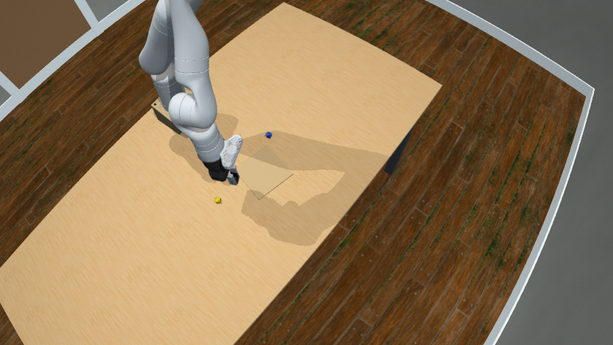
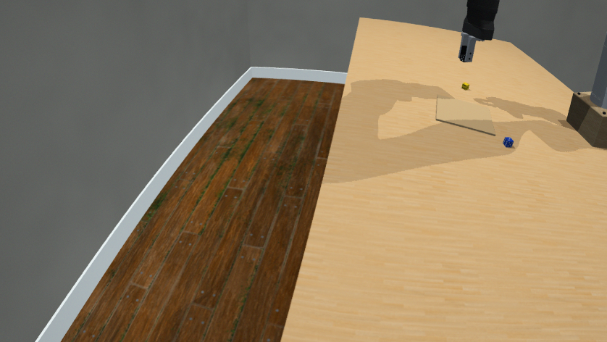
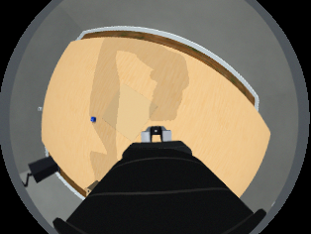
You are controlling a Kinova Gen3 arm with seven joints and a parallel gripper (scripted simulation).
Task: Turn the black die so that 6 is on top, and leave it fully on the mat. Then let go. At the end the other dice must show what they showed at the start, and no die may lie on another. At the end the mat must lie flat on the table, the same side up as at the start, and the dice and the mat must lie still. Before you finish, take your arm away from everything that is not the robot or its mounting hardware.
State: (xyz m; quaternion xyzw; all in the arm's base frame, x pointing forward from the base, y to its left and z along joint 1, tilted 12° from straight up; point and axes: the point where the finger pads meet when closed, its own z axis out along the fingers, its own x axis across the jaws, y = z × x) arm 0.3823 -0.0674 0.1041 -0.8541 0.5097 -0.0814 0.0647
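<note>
Now: the tan mat 12 cm below my hand and 10 cm to the left of it. From my hand the other things lie so: black die: 1 cm below; blue die: 21 cm to the left, 11 cm below, 8 cm behind; yellow die: 11 cm below, 7 cm to the right, 4 cm behind.
</note>
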